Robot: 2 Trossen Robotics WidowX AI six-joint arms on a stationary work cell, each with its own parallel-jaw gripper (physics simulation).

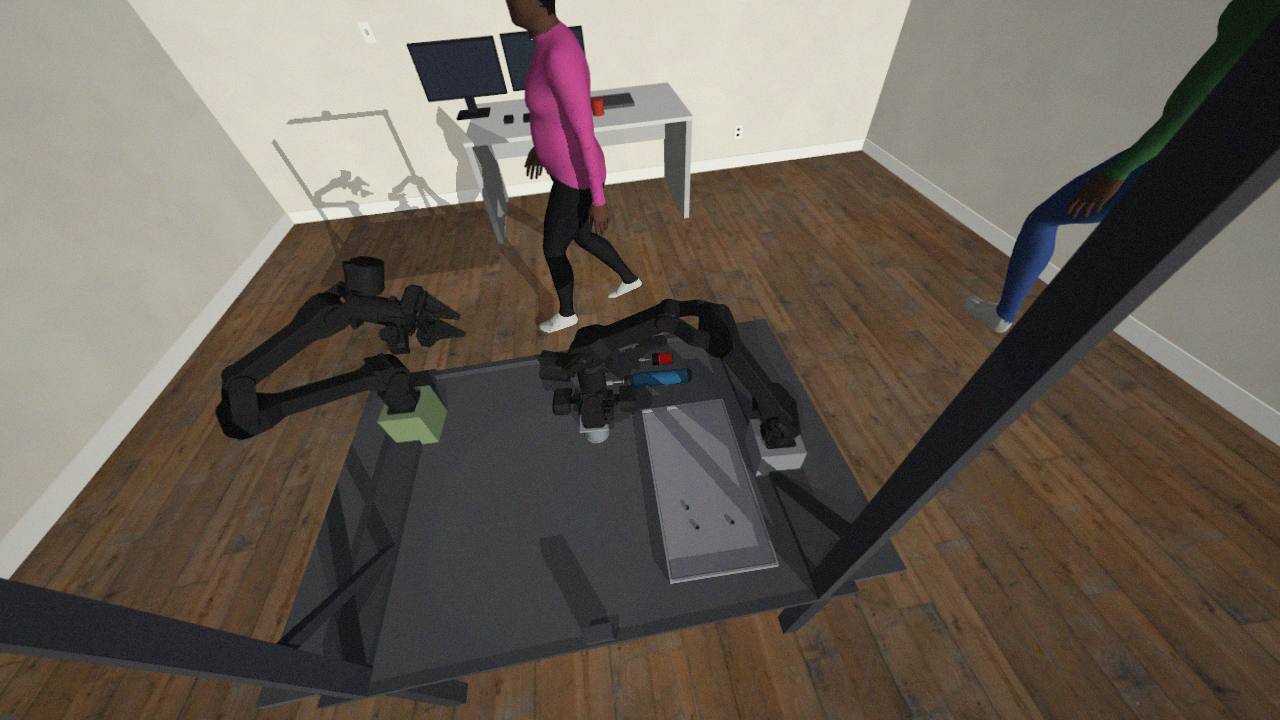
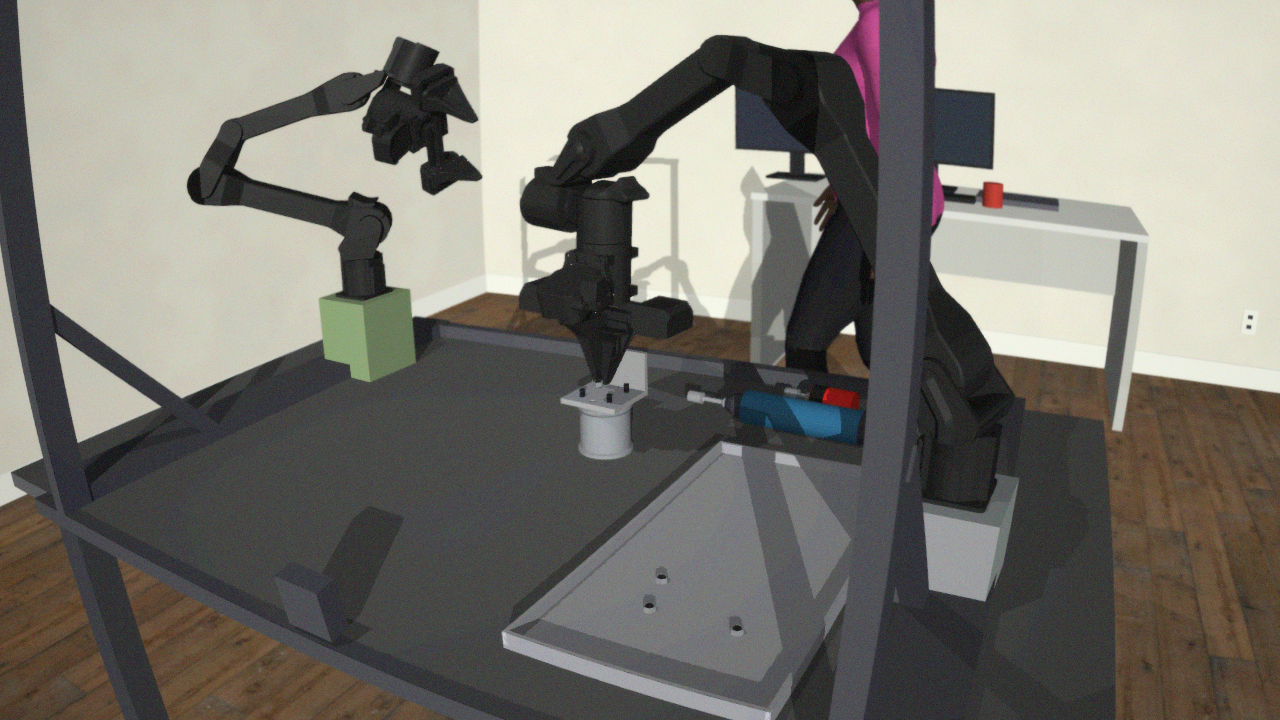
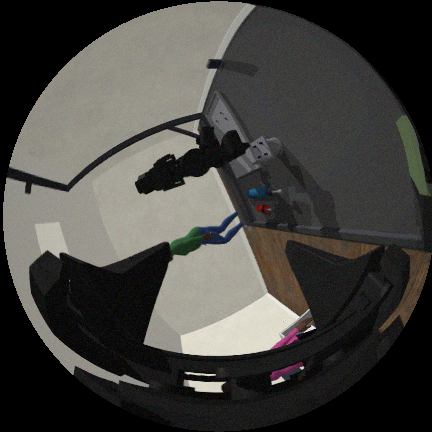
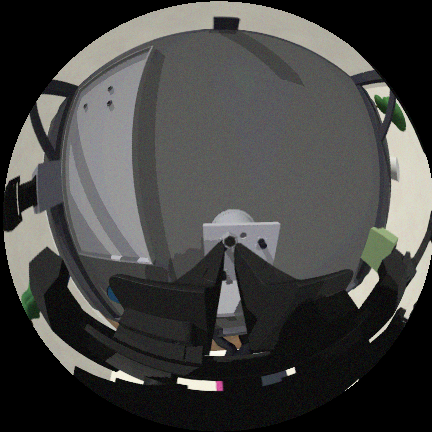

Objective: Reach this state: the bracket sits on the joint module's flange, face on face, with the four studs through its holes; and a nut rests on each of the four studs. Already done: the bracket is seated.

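Frame: origin at the left arm's base, x back, y right, z up, level; millimetres.
Seen in the pictures: left gripper, fingertip midpoint: [image 1: 462, 326] [image 2: 478, 150] [image 3: 229, 248]; right gripper, fingertip midpoint: [image 2: 602, 382] [image 3: 248, 144] [image 4: 228, 248]; left arm's base, link origin: [image 1: 404, 403] [image 2: 364, 293]; right arm's base, link origin: [image 1: 777, 435] [image 2: 955, 490].
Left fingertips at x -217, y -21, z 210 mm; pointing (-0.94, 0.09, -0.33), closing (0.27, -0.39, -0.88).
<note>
Pixels of each thing's middle, then the offset from my left fingertips to it.
- light bracket, body centre: [image 4: 243, 268] [image 2: 604, 380] [image 1: 593, 414] [image 3: 256, 150] dx -248, dy +99, dz -242 mm
- grey joint module, body centre: [image 2: 605, 418] [image 4: 236, 243] [image 1: 595, 424] [image 3: 267, 147] dx -248, dy +99, dz -287 mm
- nut, body centre: [image 4: 229, 239] dx -263, dy +133, dz -232 mm
- tray, body centre: [image 2: 739, 553] [image 4: 87, 144] [image 1: 700, 477] [image 3: 227, 133] dx -487, dy +259, dz -316 mm
- blue tool, body centre: [image 2: 778, 412] [image 1: 648, 379] [image 3: 262, 192] dx -400, dy -47, dz -304 mm
- red tool, body centre: [image 2: 819, 399] [image 1: 655, 359] [image 3: 265, 208] dx -427, dy -122, dz -307 mm
- dark block, body centre: [image 2: 311, 601] [image 1: 599, 633] [image 3: 213, 63] dx -244, dy +547, dz -292 mm
The light bracket [image 2: 586, 404] [image 4: 270, 229] lies on the flange of the grey joint module [image 1: 597, 436] [image 2: 605, 434] [image 4: 232, 216], with dark studs standing through its plate. My right gripper [image 2: 604, 381] [image 4: 228, 248] is shut on a nut [image 4: 229, 241], held at the fingertips close over the plate by a rear stud. Whether that nut touches the stud is hidden. Three other nuts [image 1: 684, 505] [image 2: 661, 575] [image 4: 110, 89] lie apart in the tray [image 1: 664, 537] [image 2: 572, 658] [image 4: 142, 150]. My left gripper [image 1: 461, 324] [image 2: 478, 147] [image 3: 229, 248] is open and empty, high up at the left.
A blue tool [image 1: 660, 377] [image 2: 796, 417] [image 3: 258, 192] and a red tool [image 1: 662, 359] [image 2: 840, 398] [image 3: 263, 209] lie behind the tray. A dark block [image 2: 308, 600] stands at the front table edge. Frame posts [image 2: 895, 268] rise at the table's corners.
</note>
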